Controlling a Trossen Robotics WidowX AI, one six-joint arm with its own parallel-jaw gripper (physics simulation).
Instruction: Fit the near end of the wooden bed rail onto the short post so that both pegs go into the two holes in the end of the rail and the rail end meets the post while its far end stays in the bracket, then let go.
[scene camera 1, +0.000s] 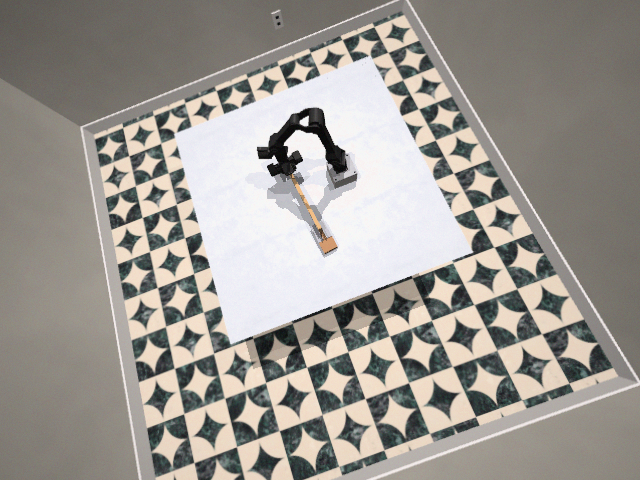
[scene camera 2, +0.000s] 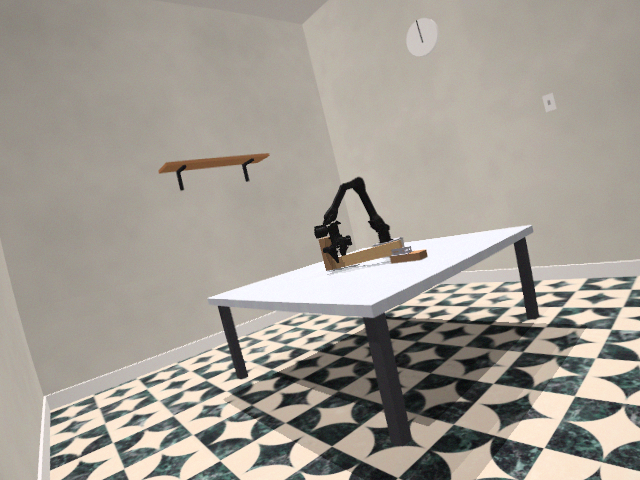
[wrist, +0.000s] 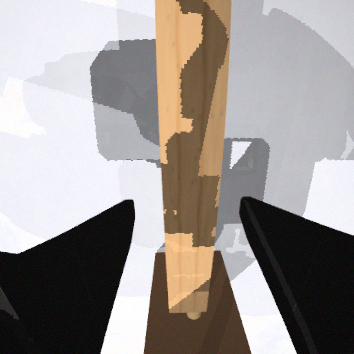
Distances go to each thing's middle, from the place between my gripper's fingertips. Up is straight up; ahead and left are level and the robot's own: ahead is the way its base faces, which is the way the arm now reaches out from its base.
Scene:
My gripper is now 20 mm past the wooden bed rail (scene camera 2: 381, 251), 180 mm to the right of it and 20 mm below it.

